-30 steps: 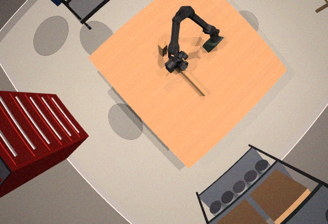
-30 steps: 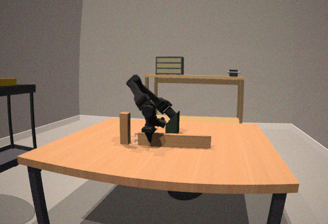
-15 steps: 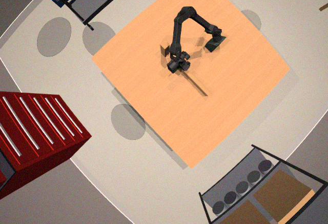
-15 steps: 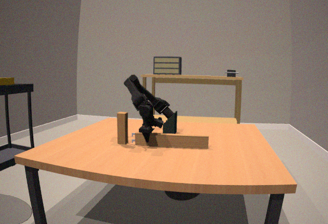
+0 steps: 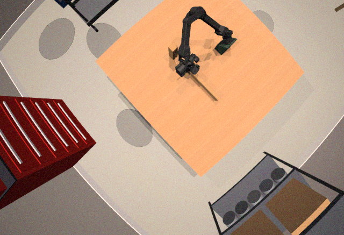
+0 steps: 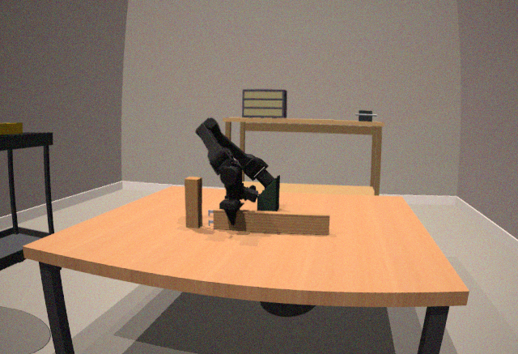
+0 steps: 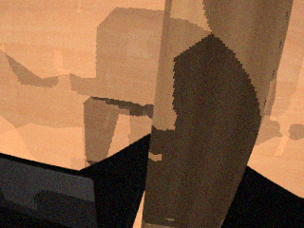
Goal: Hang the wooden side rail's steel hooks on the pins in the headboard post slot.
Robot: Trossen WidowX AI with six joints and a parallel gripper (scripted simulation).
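Right now my gripper tip is 15 cm to the left of the headboard post, 7 cm below it and 2 cm past it.
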